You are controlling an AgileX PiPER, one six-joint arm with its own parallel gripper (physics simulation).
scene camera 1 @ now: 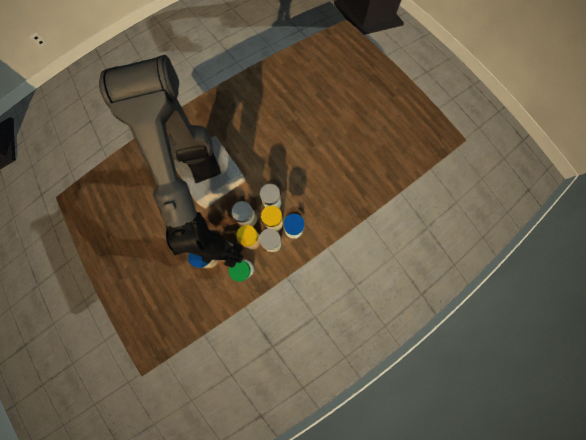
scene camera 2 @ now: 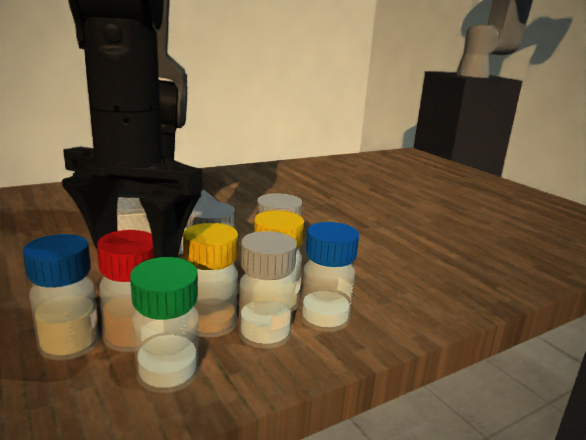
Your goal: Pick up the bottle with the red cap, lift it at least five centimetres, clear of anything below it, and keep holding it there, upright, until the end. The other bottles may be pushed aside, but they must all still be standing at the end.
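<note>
The bottle with the red cap stands upright on the table in scene camera 2, partly behind the green-capped bottle. In scene camera 1 the gripper hides it. My gripper is open and points down at the red cap, one fingertip by each side of it. The right finger overlaps the cap's right edge in scene camera 2. A blue-capped bottle stands left of the red one. A yellow-capped bottle stands right, close to the right finger.
Another yellow-capped bottle, a second blue-capped bottle and grey-capped bottles stand upright further right and back. A pale block lies behind them, near the arm. The table edge runs along the front.
</note>
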